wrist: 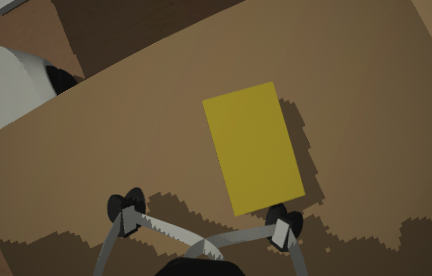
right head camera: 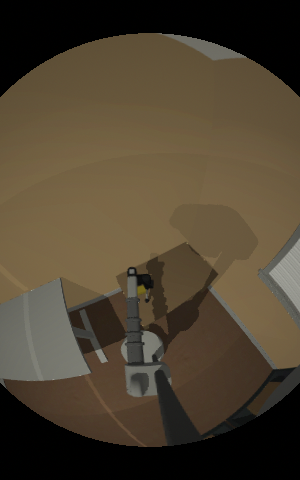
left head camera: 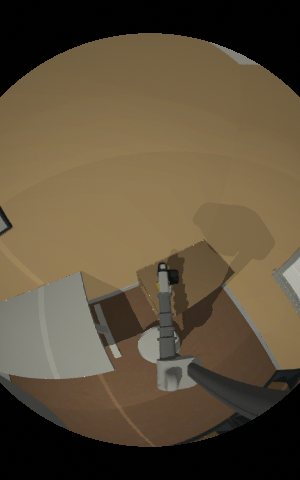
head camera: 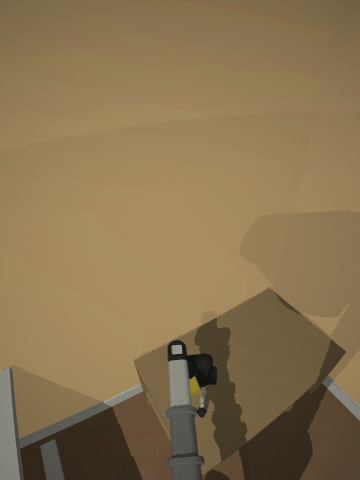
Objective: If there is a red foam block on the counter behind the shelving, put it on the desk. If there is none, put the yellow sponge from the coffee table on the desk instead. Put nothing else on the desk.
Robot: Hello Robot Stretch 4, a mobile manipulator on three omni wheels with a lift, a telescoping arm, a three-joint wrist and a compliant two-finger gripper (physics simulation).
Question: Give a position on a yellow sponge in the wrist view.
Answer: At 249, 133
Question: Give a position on a brown coffee table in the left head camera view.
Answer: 201, 269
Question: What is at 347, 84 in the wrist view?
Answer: A brown coffee table.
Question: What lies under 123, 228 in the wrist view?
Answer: My gripper.
